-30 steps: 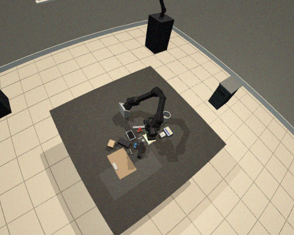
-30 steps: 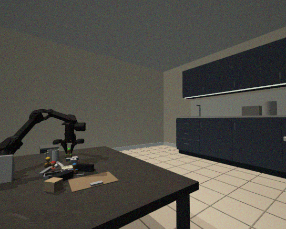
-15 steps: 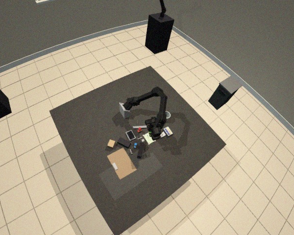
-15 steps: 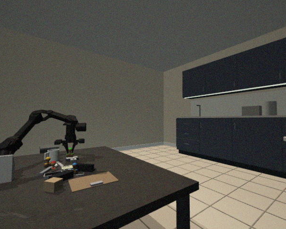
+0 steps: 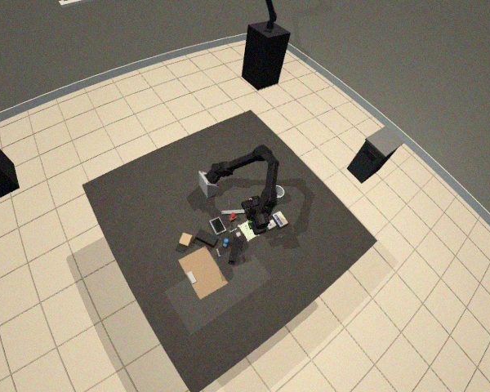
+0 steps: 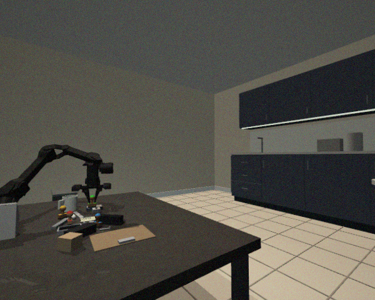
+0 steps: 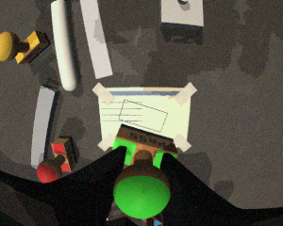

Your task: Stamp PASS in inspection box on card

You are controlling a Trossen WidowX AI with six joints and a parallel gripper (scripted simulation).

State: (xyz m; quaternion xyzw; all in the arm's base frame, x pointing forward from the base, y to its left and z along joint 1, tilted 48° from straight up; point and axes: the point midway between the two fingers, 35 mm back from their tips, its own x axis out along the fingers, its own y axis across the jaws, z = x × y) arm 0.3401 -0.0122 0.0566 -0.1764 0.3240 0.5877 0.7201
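My gripper tip is now 8 cm above the card. The rest, counted from my gripper tip: red-knobbed stamp (11 cm behind, 4 cm to the right, 6 cm below); green-knobbed stamp (right at my gripper tip); ruler (5 cm behind, 12 cm to the left, 8 cm below).
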